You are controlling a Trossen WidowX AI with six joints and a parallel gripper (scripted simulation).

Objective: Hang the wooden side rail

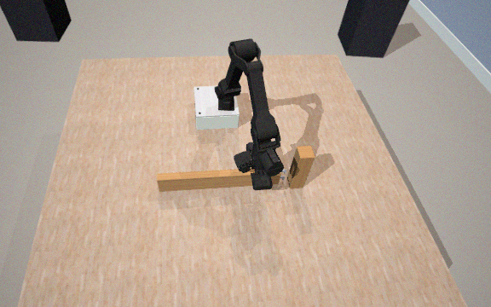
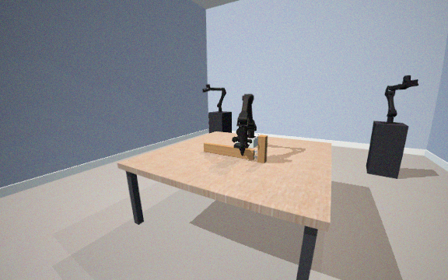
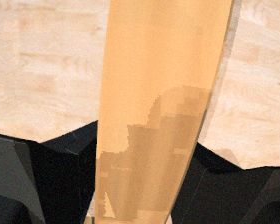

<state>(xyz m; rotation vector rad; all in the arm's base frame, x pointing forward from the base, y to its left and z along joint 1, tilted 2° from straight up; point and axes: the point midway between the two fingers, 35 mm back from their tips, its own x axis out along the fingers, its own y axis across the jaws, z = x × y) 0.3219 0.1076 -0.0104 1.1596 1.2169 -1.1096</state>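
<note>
My gripper tip is now 14 cm to the right of the headboard post and 7 cm below it.
</note>
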